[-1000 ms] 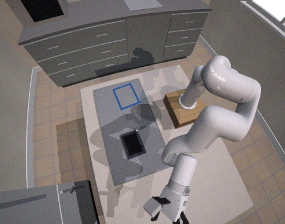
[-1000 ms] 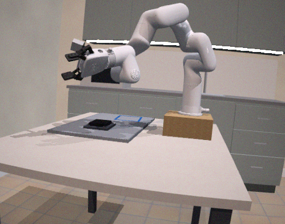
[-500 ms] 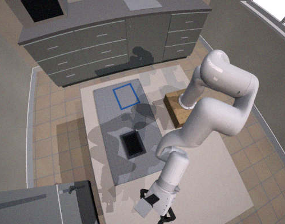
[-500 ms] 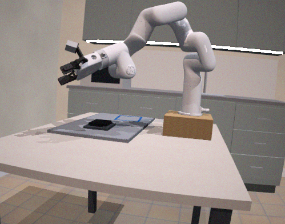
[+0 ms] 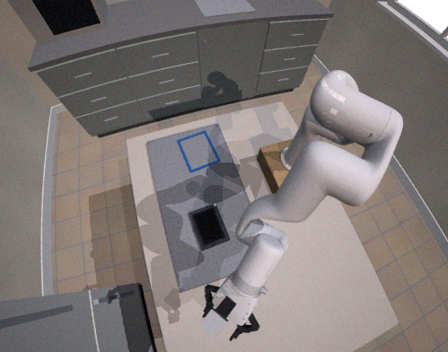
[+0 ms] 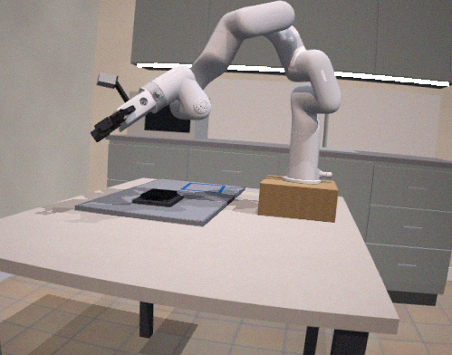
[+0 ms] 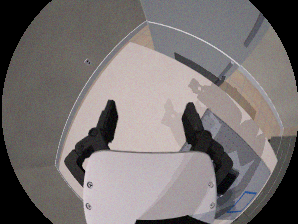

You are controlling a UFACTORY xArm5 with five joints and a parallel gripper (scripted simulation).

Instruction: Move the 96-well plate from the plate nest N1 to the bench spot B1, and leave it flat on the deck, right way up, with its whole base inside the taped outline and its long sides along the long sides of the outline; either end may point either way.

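Now: hand 12 cm past the 96-well plate, 29 cm to the left of it and 19 cm above it. Round my hand: plate nest N1: 12 cm behind, 29 cm to the right, 21 cm below.
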